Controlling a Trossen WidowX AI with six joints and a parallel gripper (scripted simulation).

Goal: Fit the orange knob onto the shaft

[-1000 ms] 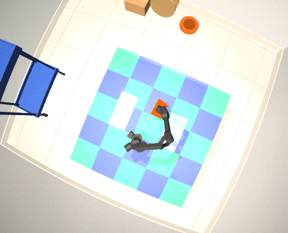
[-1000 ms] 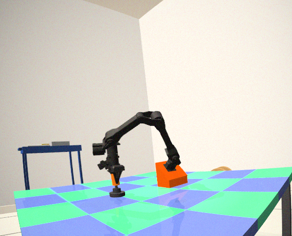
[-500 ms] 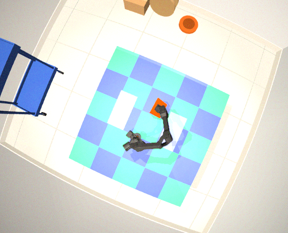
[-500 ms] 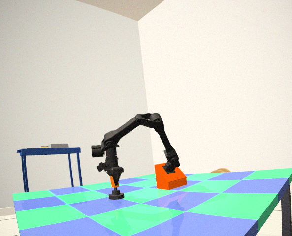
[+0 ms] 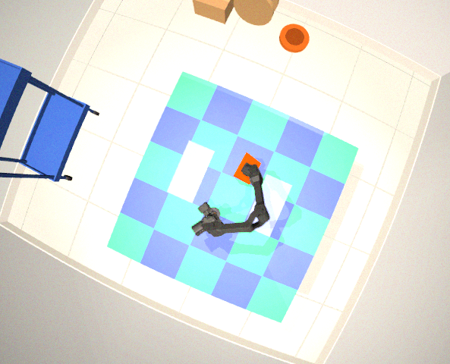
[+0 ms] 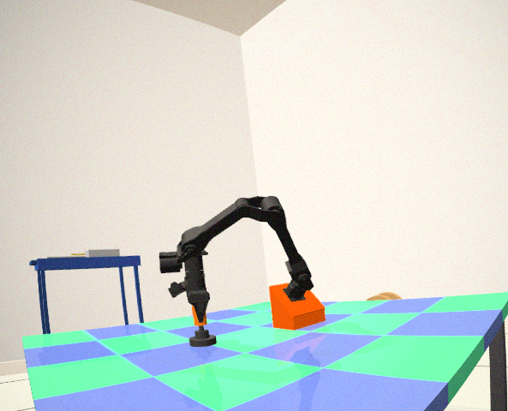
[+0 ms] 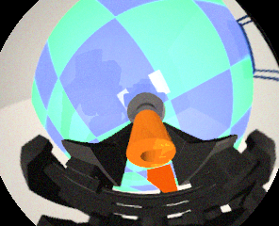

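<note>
My gripper tip is 20 mm below the orange knob. The rest, counted from my gripper tip: dark round pedestal 40 mm below.
</note>
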